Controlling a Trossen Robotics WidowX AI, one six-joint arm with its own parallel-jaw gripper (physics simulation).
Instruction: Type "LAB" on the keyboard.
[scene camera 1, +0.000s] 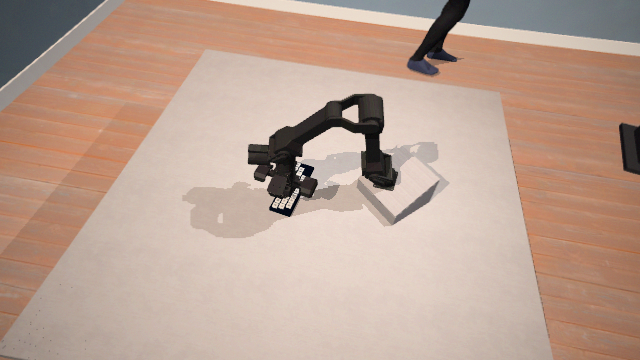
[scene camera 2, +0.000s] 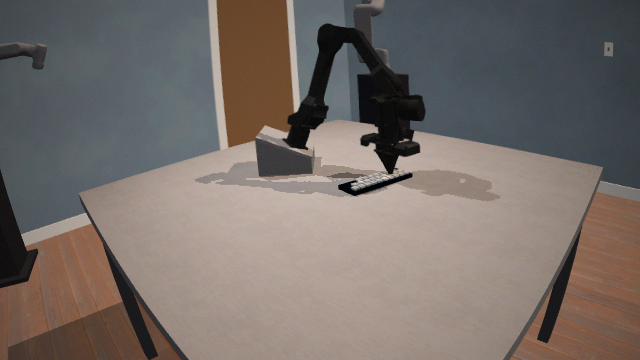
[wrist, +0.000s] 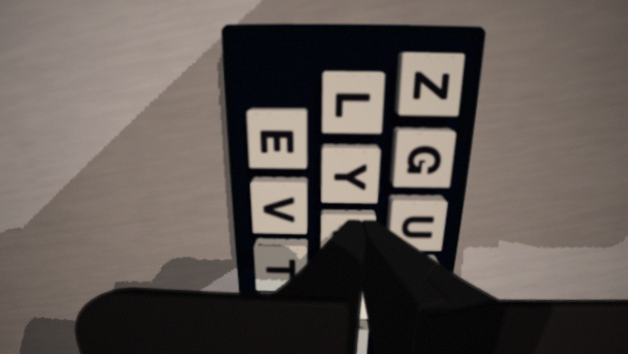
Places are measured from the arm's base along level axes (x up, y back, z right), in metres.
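Where they show: gripper, fingertip midpoint: (scene camera 2: 390, 173) (wrist: 360, 234); arm's base, origin of the base link: (scene camera 1: 385, 179) (scene camera 2: 294, 144).
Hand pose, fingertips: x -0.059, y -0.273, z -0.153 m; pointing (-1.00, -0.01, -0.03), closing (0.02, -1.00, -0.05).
Each offset is from my fingertips to the top centre of the thing. Level surfaces: height alone.
A dark blue keyboard {dx +0.001, dy +0.001, dz +0.047 m} (scene camera 1: 286, 202) (scene camera 2: 372, 181) (wrist: 275, 60) with white letter keys lies flat on the table. In the wrist view, the L key {dx +0.001, dy +0.006, dz -0.038 m} (wrist: 353, 102) is at the far end of the middle column, with the Y key {dx +0.001, dy +0.005, dz -0.018 m} (wrist: 351, 174) below it. Below Y is the B key {dx +0.000, dy +0.004, dz +0.002 m} (wrist: 332, 225), its letter mostly hidden by the fingers. My gripper (scene camera 2: 390, 172) (wrist: 360, 234) is shut and empty and points down. Its tips are at the B key, touching or just above it; I cannot tell which. The A key does not show in the wrist view.
The arm stands on a pale wedge-shaped block (scene camera 1: 412, 175) (scene camera 2: 285, 160) near the keyboard on the grey table {dx -0.015 m} (scene camera 1: 350, 275) (scene camera 2: 325, 250). A person's legs (scene camera 1: 440, 37) show beyond the table. Grey arms (scene camera 2: 364, 32) (scene camera 2: 20, 50) are in the background.
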